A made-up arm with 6 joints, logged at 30 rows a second.
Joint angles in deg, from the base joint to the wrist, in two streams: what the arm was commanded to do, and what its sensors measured. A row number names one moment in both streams.
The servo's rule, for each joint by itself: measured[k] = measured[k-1] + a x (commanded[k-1-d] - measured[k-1]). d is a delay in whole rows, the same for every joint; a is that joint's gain. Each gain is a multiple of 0.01, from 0.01 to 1. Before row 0 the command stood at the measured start. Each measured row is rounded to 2 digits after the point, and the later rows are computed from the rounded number. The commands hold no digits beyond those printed.
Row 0, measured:
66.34 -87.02 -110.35 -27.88 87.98 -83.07
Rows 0 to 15, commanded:
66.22 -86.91 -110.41 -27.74 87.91 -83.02
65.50 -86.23 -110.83 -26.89 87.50 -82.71
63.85 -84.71 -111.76 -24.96 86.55 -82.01
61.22 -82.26 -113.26 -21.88 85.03 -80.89
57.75 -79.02 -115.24 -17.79 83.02 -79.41
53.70 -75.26 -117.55 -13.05 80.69 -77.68
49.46 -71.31 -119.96 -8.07 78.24 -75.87
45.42 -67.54 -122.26 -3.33 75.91 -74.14
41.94 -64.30 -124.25 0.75 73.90 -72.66
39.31 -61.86 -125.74 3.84 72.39 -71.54
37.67 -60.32 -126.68 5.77 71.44 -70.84
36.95 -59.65 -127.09 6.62 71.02 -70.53
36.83 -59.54 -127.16 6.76 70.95 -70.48
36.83 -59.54 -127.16 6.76 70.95 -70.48
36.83 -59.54 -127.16 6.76 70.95 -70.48
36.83 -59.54 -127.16 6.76 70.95 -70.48
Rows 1 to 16, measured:
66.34 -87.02 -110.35 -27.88 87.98 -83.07
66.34 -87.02 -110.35 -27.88 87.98 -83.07
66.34 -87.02 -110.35 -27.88 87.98 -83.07
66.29 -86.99 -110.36 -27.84 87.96 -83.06
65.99 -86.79 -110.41 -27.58 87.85 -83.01
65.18 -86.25 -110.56 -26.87 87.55 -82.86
63.68 -85.21 -110.86 -25.52 86.97 -82.56
61.43 -83.60 -111.34 -23.43 86.06 -82.09
58.49 -81.43 -112.02 -20.63 84.82 -81.43
55.06 -78.80 -112.89 -17.24 83.31 -80.60
51.40 -75.87 -113.92 -13.48 81.61 -79.63
47.81 -72.86 -115.06 -9.64 79.84 -78.58
44.58 -70.00 -116.23 -6.00 78.13 -77.52
41.95 -67.48 -117.38 -2.82 76.59 -76.52
40.05 -65.44 -118.45 -0.27 75.31 -75.62
38.83 -63.91 -119.41 1.63 74.31 -74.85
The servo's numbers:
d 3
a 0.38 0.26 0.11 0.27 0.23 0.15

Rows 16 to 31, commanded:
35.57 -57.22 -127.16 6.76 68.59 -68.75
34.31 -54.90 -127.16 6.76 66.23 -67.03
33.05 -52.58 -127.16 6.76 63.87 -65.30
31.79 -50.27 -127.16 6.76 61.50 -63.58
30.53 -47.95 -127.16 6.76 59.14 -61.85
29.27 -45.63 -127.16 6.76 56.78 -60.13
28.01 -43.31 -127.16 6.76 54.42 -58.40
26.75 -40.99 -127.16 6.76 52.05 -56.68
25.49 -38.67 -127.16 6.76 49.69 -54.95
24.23 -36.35 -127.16 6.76 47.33 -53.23
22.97 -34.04 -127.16 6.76 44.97 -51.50
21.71 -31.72 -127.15 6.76 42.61 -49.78
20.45 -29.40 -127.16 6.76 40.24 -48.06
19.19 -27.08 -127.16 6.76 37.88 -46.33
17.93 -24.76 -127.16 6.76 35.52 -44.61
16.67 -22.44 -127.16 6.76 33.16 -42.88
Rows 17 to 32, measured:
38.07 -62.77 -120.26 3.02 73.54 -74.19
37.60 -61.93 -121.02 4.03 72.94 -73.63
37.31 -61.31 -121.70 4.77 72.48 -73.16
36.65 -60.25 -122.30 5.31 71.59 -72.50
35.76 -58.86 -122.83 5.70 70.36 -71.68
34.73 -57.23 -123.31 5.99 68.87 -70.72
33.61 -55.42 -123.73 6.20 67.17 -69.65
32.44 -53.48 -124.11 6.35 65.32 -68.48
31.24 -51.44 -124.45 6.46 63.36 -67.23
30.01 -49.33 -124.75 6.54 61.30 -65.91
28.77 -47.16 -125.02 6.60 59.17 -64.53
27.52 -44.95 -125.26 6.64 56.99 -63.09
26.27 -42.71 -125.47 6.67 54.77 -61.61
25.02 -40.46 -125.66 6.69 52.52 -60.09
23.76 -38.19 -125.82 6.71 50.24 -58.54
22.50 -35.90 -125.97 6.72 47.94 -56.97

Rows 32 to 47, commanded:
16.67 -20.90 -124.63 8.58 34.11 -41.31
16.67 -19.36 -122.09 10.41 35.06 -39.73
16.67 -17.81 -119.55 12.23 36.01 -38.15
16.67 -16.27 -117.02 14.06 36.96 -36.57
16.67 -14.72 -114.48 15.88 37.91 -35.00
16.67 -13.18 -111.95 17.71 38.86 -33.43
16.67 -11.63 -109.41 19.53 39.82 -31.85
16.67 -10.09 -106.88 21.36 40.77 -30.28
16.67 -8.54 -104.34 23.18 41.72 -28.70
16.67 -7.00 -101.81 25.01 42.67 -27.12
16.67 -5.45 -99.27 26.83 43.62 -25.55
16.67 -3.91 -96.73 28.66 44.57 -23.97
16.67 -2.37 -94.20 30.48 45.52 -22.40
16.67 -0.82 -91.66 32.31 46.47 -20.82
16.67 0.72 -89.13 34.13 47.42 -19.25
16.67 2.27 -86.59 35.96 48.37 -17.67
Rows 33 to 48, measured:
21.24 -33.61 -126.10 6.73 45.63 -55.37
19.98 -31.31 -126.22 6.74 43.30 -53.76
18.72 -29.00 -126.32 6.75 40.97 -52.13
17.94 -26.89 -126.13 7.24 39.39 -50.51
17.46 -24.93 -125.69 8.10 38.39 -48.89
17.16 -23.08 -125.01 9.22 37.84 -47.28
16.97 -21.31 -124.13 10.53 37.64 -45.67
16.86 -19.60 -123.07 11.97 37.70 -44.07
16.79 -17.93 -121.85 13.52 37.97 -42.47
16.74 -16.29 -120.48 15.14 38.40 -40.88
16.71 -14.68 -118.98 16.82 38.95 -39.29
16.69 -13.08 -117.37 18.54 39.59 -37.70
16.68 -11.50 -115.66 20.29 40.30 -36.11
16.68 -9.93 -113.86 22.06 41.06 -34.53
16.68 -8.36 -111.98 23.84 41.87 -32.95
16.68 -6.80 -110.02 25.63 42.71 -31.37

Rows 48 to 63, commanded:
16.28 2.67 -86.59 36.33 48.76 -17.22
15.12 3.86 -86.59 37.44 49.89 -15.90
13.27 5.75 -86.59 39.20 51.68 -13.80
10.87 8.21 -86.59 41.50 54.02 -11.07
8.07 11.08 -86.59 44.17 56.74 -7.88
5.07 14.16 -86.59 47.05 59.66 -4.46
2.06 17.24 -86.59 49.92 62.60 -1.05
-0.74 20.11 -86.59 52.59 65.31 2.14
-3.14 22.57 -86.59 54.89 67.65 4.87
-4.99 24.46 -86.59 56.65 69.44 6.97
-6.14 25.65 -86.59 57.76 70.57 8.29
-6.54 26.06 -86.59 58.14 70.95 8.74
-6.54 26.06 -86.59 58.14 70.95 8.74
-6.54 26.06 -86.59 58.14 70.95 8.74
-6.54 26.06 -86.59 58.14 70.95 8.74
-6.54 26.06 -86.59 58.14 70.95 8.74
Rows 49 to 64, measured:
16.68 -5.25 -108.00 27.43 43.57 -29.79
16.68 -3.70 -105.92 29.24 44.46 -28.21
16.68 -2.15 -103.79 31.05 45.36 -26.63
16.53 -0.90 -101.90 32.48 46.14 -25.22
15.99 0.34 -100.22 33.82 47.00 -23.82
14.96 1.75 -98.72 35.27 48.08 -22.32
13.41 3.43 -97.39 36.95 49.45 -20.63
11.38 5.42 -96.20 38.90 51.13 -18.72
8.98 7.69 -95.14 41.10 53.09 -16.58
6.35 10.17 -94.20 43.48 55.28 -14.25
3.66 12.75 -93.36 45.94 57.59 -11.79
1.08 15.30 -92.62 48.36 59.90 -9.29
-1.23 17.68 -91.96 50.60 62.09 -6.85
-3.10 19.75 -91.37 52.53 64.04 -4.58
-4.41 21.39 -90.84 54.04 65.63 -2.58
-5.22 22.60 -90.37 55.15 66.85 -0.88

